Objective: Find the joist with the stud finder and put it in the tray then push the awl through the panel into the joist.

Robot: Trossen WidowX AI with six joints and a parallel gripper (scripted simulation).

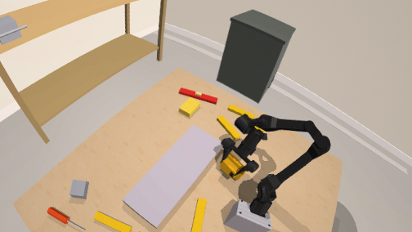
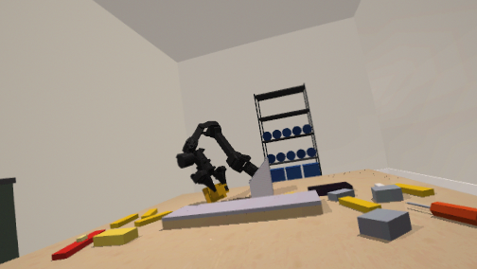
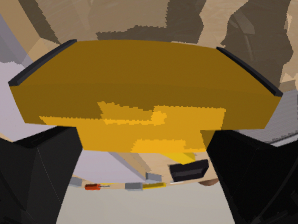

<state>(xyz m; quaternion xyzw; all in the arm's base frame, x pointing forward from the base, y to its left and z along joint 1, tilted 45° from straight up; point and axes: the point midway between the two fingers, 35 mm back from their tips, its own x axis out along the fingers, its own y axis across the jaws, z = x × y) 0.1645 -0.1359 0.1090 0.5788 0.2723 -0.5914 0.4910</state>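
My gripper tip is now 20 mm past the yellow stud finder. The rest, counted from my gripper tip: awl (100 mm to the right, 70 mm below, 40 mm behind); yellow pad (320 mm ahead, 300 mm to the right, 60 mm below); dark tray (450 mm to the left, 60 mm below, 20 mm ahead).
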